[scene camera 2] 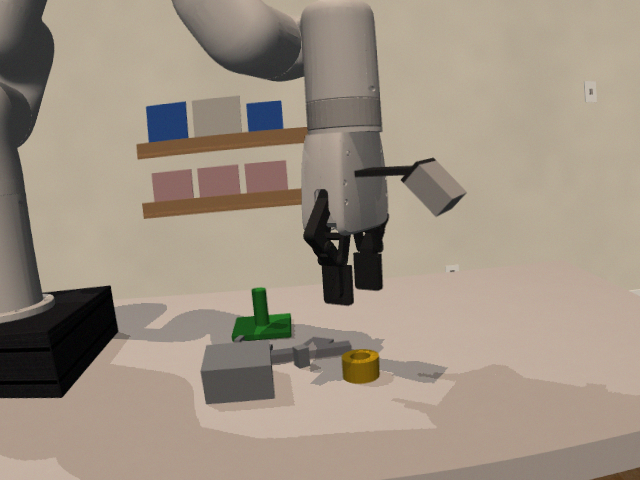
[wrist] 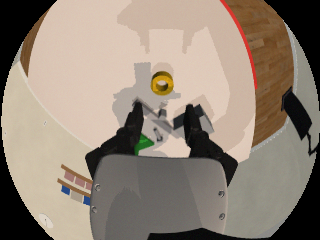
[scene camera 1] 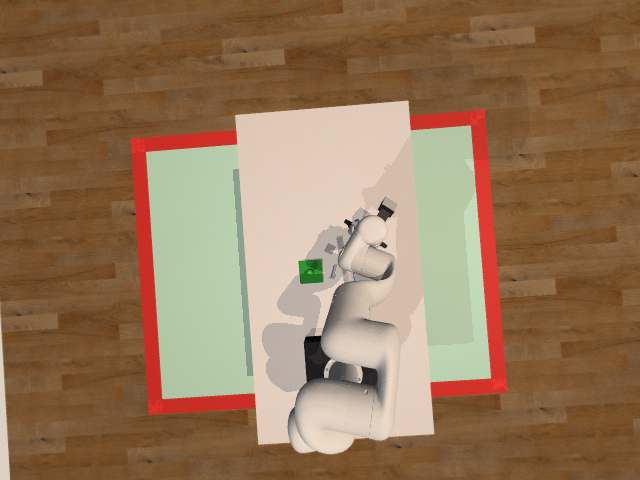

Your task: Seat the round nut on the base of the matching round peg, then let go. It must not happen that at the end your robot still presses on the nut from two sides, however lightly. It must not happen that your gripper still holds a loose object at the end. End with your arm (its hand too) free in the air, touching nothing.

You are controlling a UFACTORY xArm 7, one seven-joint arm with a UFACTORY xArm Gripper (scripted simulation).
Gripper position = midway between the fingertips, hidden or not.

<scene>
I see my gripper [scene camera 2: 354,296], a grey block [scene camera 2: 232,372] and a thin grey handle [scene camera 2: 337,348].
My gripper shows as well in the wrist view [wrist: 163,111].
</scene>
